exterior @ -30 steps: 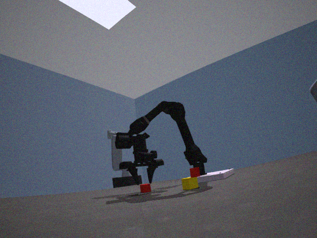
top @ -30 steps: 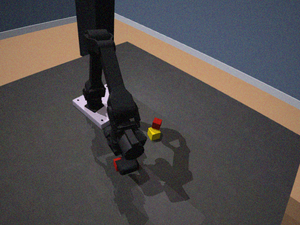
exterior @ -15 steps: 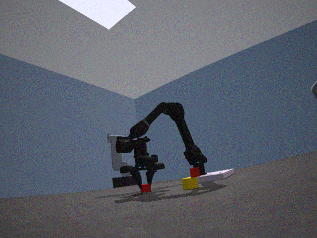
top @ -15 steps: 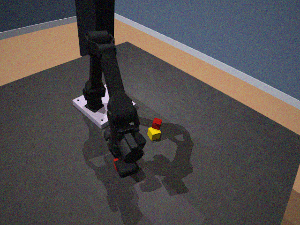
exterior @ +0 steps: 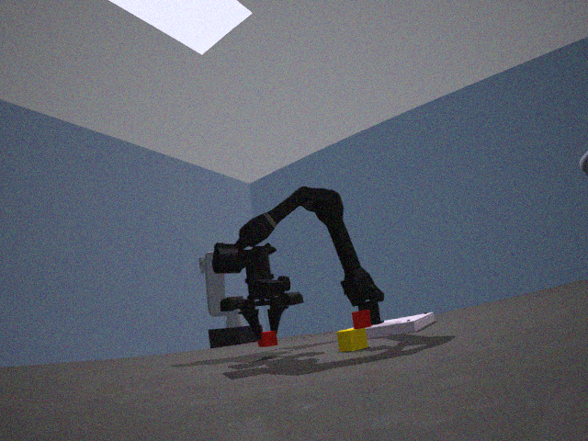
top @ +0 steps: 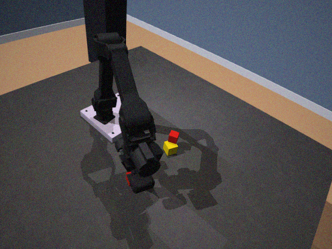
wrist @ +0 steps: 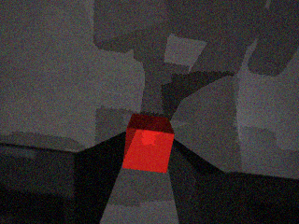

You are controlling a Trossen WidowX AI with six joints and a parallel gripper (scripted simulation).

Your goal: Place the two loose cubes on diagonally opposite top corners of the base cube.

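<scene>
My gripper tip is now 21 cm to the right of the yellow cube, 2 cm short of it and 2 cm above it.
</scene>
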